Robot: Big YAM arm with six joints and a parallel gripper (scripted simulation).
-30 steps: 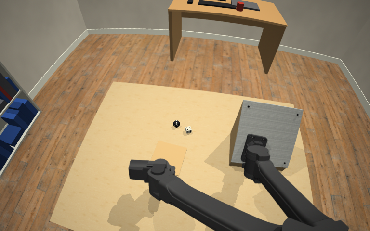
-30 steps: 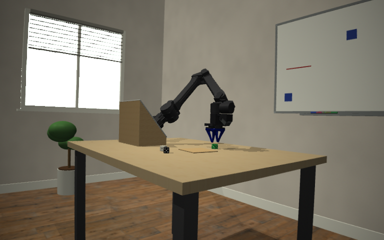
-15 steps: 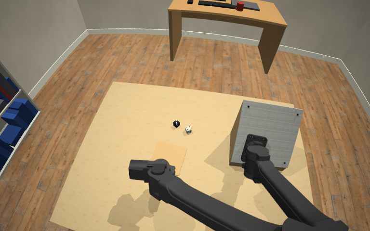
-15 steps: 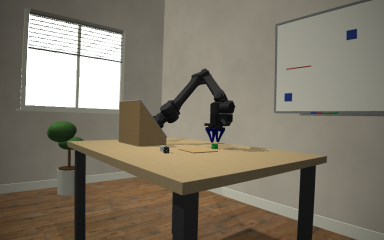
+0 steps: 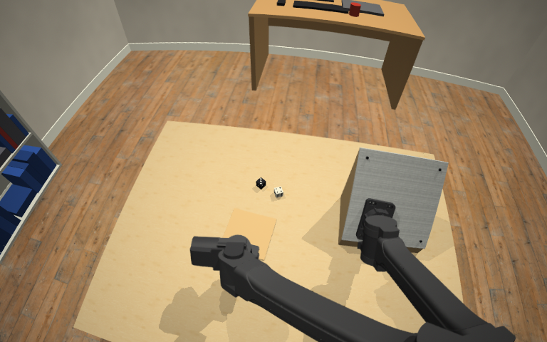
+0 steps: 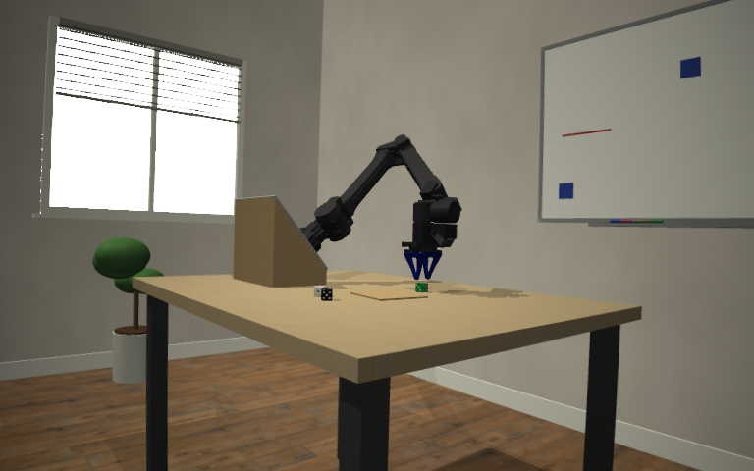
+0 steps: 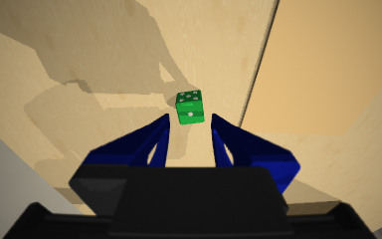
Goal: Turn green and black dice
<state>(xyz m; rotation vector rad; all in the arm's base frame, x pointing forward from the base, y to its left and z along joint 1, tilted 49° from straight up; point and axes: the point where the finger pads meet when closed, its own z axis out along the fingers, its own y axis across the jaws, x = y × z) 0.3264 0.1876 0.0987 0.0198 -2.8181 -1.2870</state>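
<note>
Right now my hand is 30 mm above the green die. Round my hand: black die (30 mm ahead, 310 mm to the right, 30 mm below); tan mat (30 mm ahead, 130 mm to the right, 40 mm below); white die (40 mm behind, 290 mm to the right, 30 mm below).
</note>
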